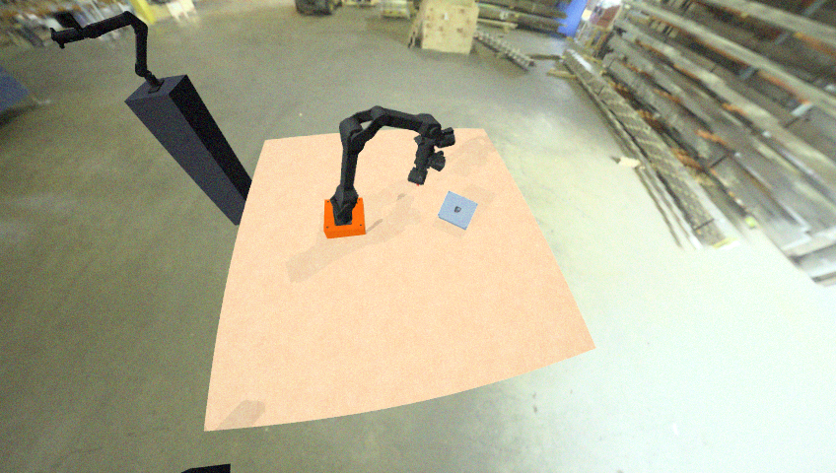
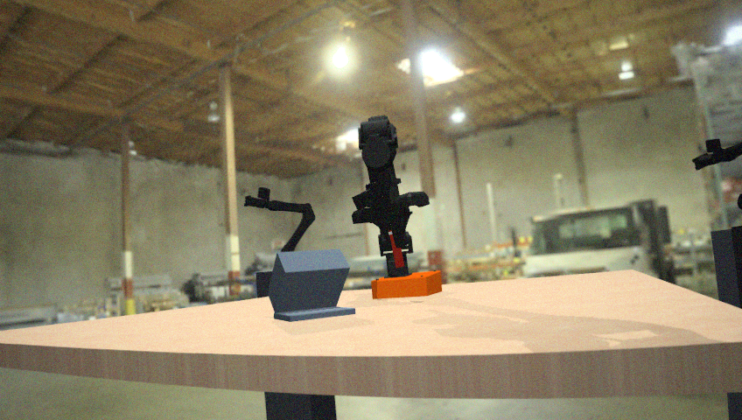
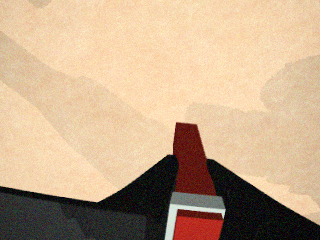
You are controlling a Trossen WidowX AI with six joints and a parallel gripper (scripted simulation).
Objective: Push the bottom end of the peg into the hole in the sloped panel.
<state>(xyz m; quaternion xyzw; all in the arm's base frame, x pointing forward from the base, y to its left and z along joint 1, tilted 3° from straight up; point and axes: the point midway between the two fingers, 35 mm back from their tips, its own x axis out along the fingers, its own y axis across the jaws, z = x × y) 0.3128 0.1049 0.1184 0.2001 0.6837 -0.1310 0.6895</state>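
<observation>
My gripper tip is 140 mm short of the blue-grey sloped panel, 140 mm to the left of it and 50 mm above it. Round my gripper tip: red peg (20 mm above).
</observation>
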